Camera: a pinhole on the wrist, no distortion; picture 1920 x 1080 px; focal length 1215.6 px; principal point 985.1 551.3 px. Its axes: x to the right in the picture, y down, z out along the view. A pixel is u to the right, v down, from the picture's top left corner.
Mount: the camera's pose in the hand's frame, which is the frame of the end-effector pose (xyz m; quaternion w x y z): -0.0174 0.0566 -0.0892 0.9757 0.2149 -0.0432 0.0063
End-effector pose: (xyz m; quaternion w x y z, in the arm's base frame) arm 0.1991 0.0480 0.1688 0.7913 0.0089 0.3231 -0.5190
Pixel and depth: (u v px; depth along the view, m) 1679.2 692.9 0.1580
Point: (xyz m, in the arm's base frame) 0.2540 -0.0214 0.1907
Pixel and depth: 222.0 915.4 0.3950
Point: 0.2716 0.1894 0.5592
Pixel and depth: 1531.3 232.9 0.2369
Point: 0.1888 -0.0940 0.2494
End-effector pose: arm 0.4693 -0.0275 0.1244 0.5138 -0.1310 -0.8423 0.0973
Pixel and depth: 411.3 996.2 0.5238
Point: 0.2128 -0.1291 -0.3424
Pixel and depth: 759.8 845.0 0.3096
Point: 0.3201 -0.0715 -0.0582
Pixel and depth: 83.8 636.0 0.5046
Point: 0.3329 -0.2909 -0.3608
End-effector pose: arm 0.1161 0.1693 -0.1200 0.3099 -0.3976 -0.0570 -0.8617
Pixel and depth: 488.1 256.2 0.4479
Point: 0.2632 0.5543 -0.0818
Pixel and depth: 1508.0 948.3 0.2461
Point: 0.2132 0.1775 0.0427
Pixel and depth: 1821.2 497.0 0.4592
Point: 0.1213 0.2865 0.3244
